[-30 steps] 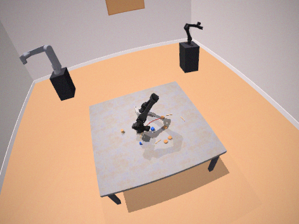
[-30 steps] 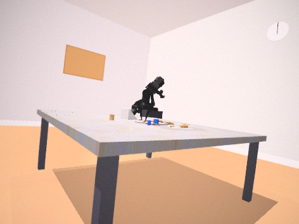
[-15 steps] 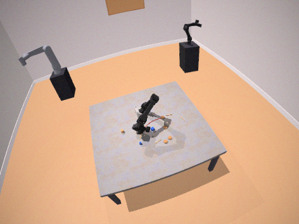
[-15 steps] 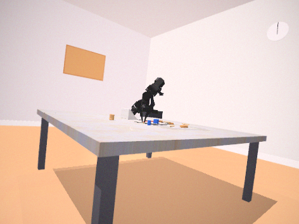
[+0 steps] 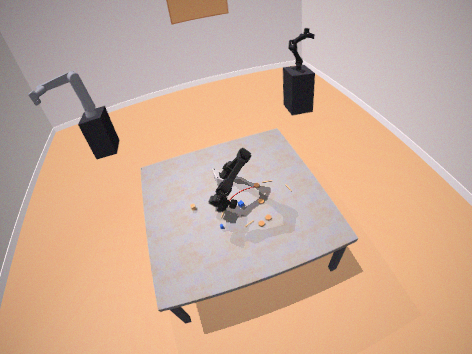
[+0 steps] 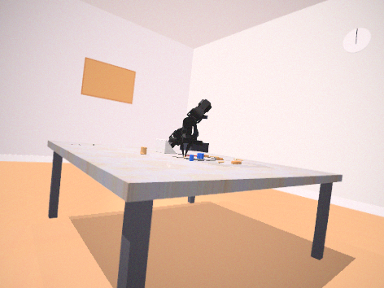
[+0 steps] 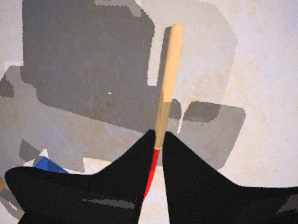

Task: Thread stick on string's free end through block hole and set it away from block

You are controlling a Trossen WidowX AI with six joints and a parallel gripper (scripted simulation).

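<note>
My gripper tip is now 120 mm to the right of the blue block, 10 mm below it and 10 mm past it. Round my gripper tip: round wooden button 270 mm to the left, 150 mm behind; then wooden block 210 mm to the right, 80 mm behind, 10 mm above; then short stick 340 mm to the left, 160 mm behind.
</note>
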